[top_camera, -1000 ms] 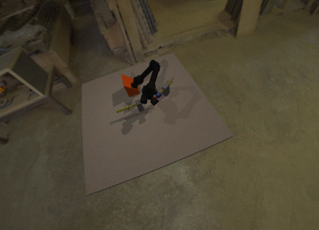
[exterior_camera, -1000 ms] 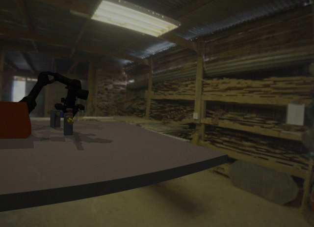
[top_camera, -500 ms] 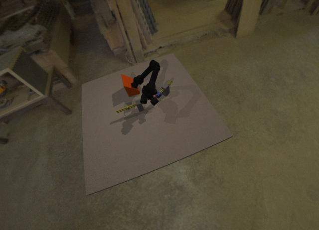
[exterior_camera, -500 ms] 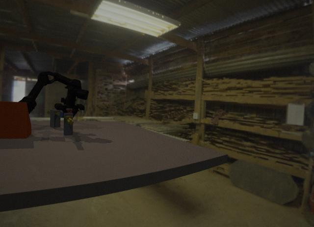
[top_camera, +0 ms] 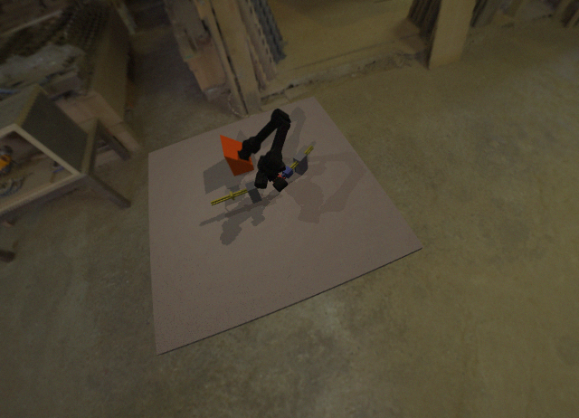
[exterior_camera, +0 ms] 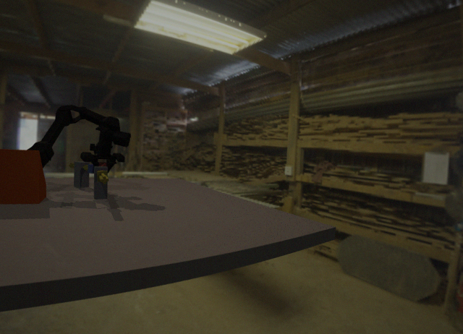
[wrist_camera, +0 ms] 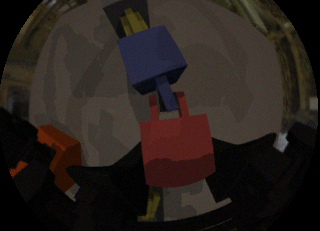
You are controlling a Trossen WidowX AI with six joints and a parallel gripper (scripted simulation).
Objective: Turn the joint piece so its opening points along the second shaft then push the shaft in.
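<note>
Right now my gripper tip is 1 cm to the right of the red square joint piece and 3 cm below it.
</note>
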